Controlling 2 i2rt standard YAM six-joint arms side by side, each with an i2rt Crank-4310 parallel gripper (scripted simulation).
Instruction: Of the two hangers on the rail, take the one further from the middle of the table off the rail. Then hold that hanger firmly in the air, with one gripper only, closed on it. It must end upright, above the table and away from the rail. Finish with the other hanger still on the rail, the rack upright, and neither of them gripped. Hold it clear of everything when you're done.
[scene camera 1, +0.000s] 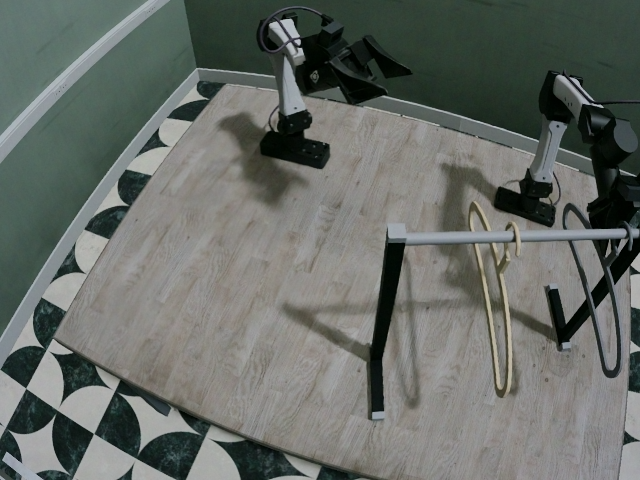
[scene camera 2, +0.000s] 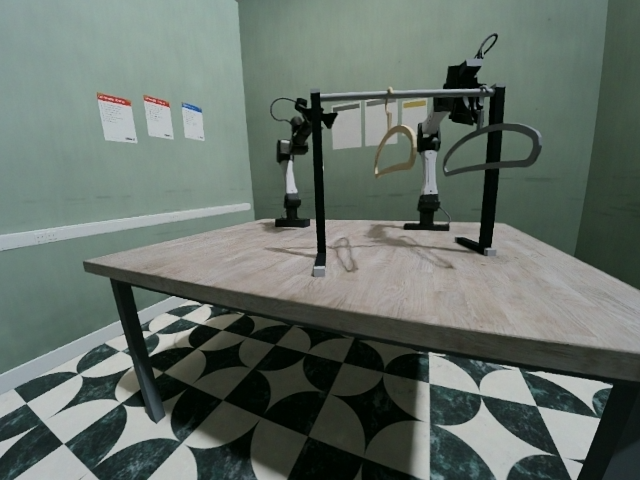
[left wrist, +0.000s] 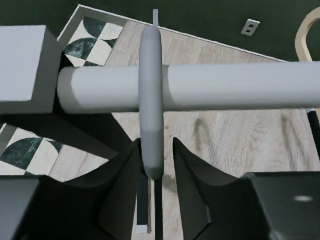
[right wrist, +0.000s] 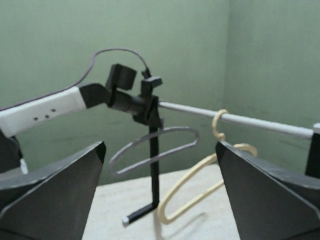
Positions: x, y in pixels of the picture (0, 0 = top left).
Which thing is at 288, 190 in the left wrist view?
My left gripper.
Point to a rack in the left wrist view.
At 71, 106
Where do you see my left gripper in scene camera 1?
608, 255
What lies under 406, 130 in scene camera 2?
A cream hanger.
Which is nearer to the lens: the grey hanger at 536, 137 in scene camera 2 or the rack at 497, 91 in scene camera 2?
The grey hanger.
